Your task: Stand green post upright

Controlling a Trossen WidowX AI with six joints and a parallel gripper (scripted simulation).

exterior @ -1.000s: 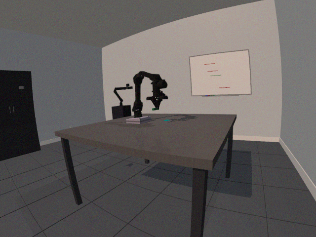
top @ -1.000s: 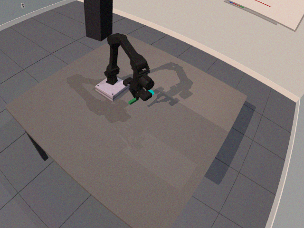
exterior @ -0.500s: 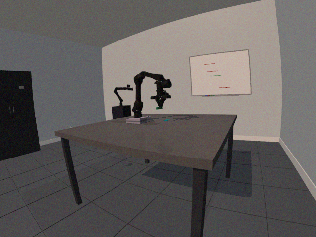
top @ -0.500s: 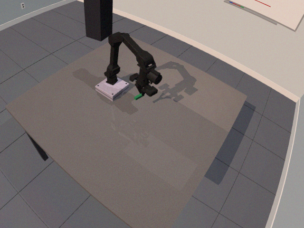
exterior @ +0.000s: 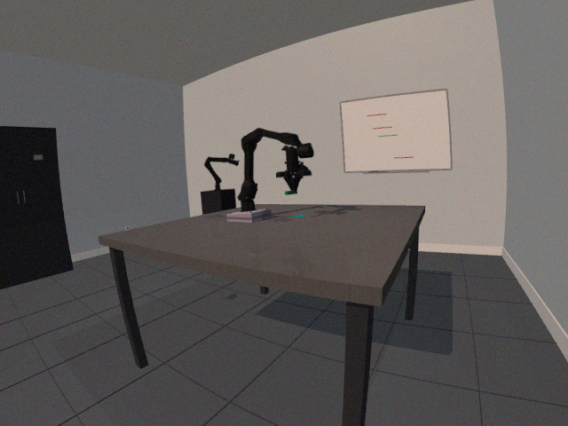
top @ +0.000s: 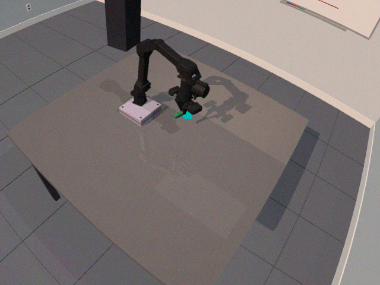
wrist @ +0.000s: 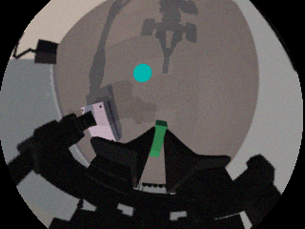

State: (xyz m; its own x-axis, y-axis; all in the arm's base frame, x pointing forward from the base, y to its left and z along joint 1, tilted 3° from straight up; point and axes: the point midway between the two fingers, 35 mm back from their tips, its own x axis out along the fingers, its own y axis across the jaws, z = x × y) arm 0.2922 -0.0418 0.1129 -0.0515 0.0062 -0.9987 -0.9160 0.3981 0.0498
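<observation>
Right now the cyan circle is 140 mm below my gripper tip, 130 mm to the left of it and 20 mm behind it. Also, from my gripper tip: green post: 20 mm to the right, 10 mm behind.
</observation>
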